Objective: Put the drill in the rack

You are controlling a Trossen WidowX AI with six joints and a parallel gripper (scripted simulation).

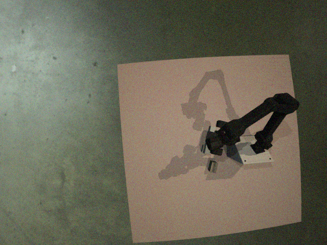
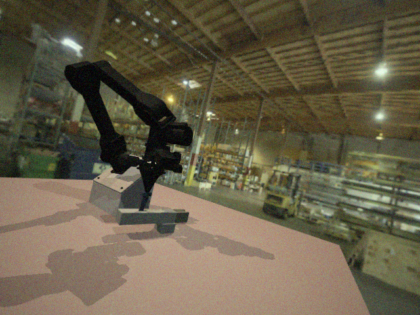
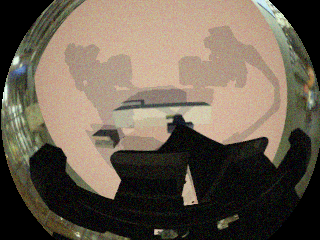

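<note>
The drill lies 2 cm ahead of my gripper tip, 5 cm to the left of it and 8 cm below it. From my gripper tip the other things lie so: dark key 3 cm below; then grey rack 21 cm to the left, 11 cm below.
</note>
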